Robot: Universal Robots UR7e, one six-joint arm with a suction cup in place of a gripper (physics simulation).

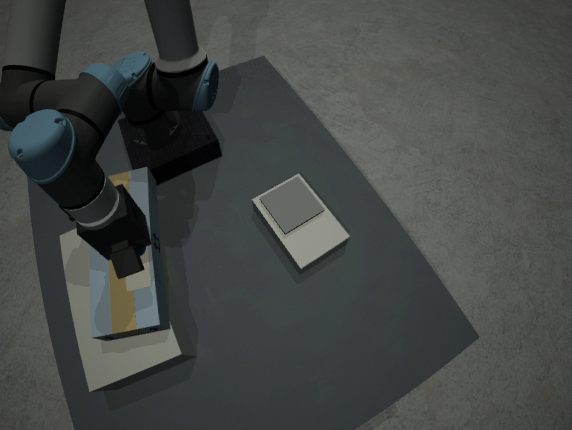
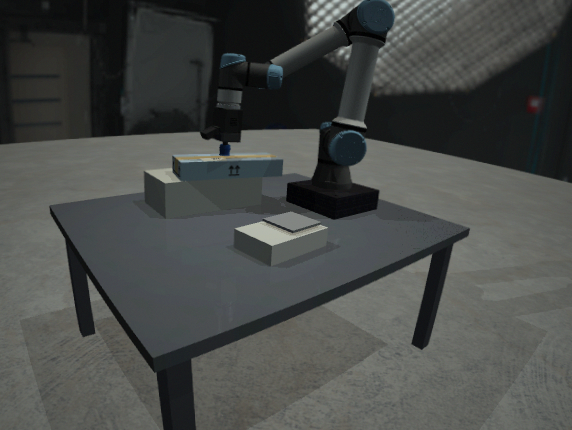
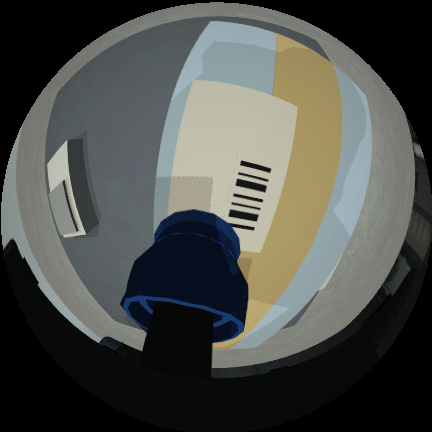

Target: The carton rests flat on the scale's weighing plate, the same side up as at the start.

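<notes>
Cream box (image 1: 108,365). Light-blue carton (image 2: 192,167). A scale (image 1: 306,231). Same scale (image 2: 279,238). Again the scale (image 3: 71,204). Suction cup (image 3: 193,261).
</notes>
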